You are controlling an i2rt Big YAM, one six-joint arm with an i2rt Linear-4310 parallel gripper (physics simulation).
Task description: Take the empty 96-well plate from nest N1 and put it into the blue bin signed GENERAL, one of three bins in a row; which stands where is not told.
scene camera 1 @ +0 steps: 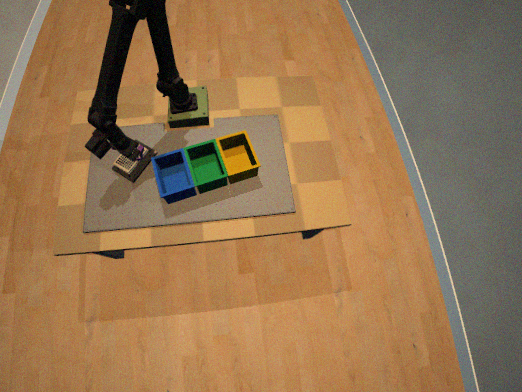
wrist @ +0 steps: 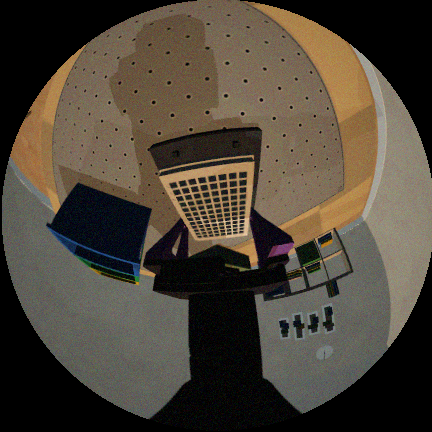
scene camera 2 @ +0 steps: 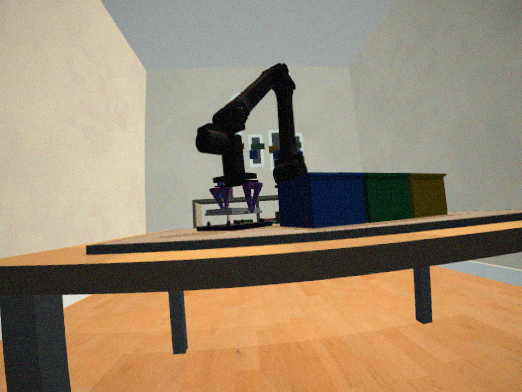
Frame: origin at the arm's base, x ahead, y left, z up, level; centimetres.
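Seen in the pictures: gripper, fingertip midpoint: (scene camera 1: 133, 154) (wrist: 216, 213); arm's base, link origin: (scene camera 1: 184, 104).
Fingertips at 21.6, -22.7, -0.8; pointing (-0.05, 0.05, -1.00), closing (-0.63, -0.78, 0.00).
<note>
Offsets run from my fingertips to a thing's top centre, as dx, dy, dz. Level surfaces: height alone.
My gripper (scene camera 2: 239, 209) (wrist: 216, 213) is shut on the 96-well plate @(+1.1, -0.9, +1.3) (scene camera 1: 126, 161) (scene camera 2: 231, 212) (wrist: 215, 200), a pale plate with a grid of dark wells. The plate is held level a little above the black nest @(+0.9, -0.7, -1.7) (scene camera 1: 134, 178) (scene camera 2: 210, 228) (wrist: 205, 145), and a gap shows between them in the scene camera 2 view. The blue bin @(+11.1, +29.5, +6.1) (scene camera 1: 175, 173) (scene camera 2: 320, 202) (wrist: 102, 215) stands beside the nest, at the near end of the row. No sign on it can be read. The nest's label does not show.
A green bin (scene camera 1: 206, 165) (scene camera 2: 387, 200) and a yellow bin (scene camera 1: 239, 155) (scene camera 2: 427, 197) adjoin the blue one in a row. The bins rise higher than the held plate. The arm's green base block (scene camera 1: 201, 107) stands at the back edge of the grey board @(dz -3.8) (scene camera 1: 240, 207).
</note>
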